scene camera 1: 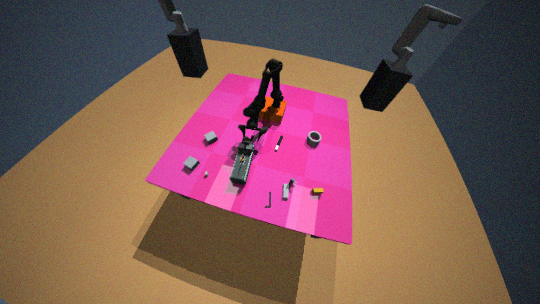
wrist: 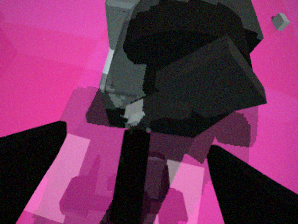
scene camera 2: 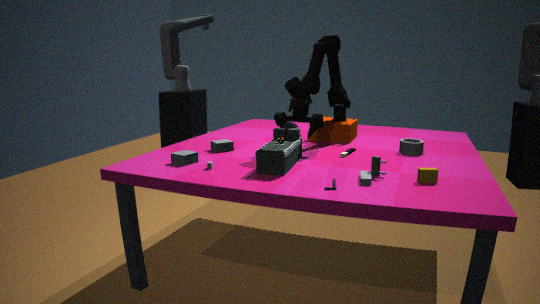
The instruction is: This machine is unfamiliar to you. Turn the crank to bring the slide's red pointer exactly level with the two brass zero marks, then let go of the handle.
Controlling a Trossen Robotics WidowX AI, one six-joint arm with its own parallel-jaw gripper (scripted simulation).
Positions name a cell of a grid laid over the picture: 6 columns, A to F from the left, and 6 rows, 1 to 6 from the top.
Scene:
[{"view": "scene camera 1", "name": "grey slide machine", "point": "C4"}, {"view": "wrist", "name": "gripper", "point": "C4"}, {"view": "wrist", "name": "grey slide machine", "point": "C2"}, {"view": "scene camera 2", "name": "gripper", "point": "D3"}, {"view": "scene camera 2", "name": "grey slide machine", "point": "D4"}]

